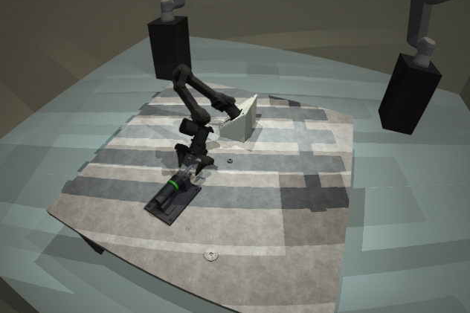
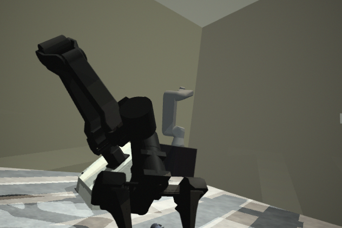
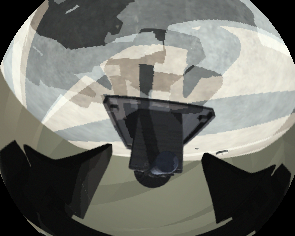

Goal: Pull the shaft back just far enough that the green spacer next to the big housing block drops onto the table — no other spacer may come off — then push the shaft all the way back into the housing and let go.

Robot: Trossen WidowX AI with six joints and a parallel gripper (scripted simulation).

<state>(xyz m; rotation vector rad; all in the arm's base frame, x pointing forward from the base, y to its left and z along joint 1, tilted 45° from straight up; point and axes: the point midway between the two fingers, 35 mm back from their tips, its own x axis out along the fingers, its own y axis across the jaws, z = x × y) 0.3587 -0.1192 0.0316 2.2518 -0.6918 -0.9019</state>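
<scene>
Right now my gripper tip is 7 cm short of the blue-grey shaft, 2 cm to the left of it and 1 cm below it. Also, from my gripper tip: green spacer: 10 cm ahead, 2 cm to the right, 1 cm above.
</scene>
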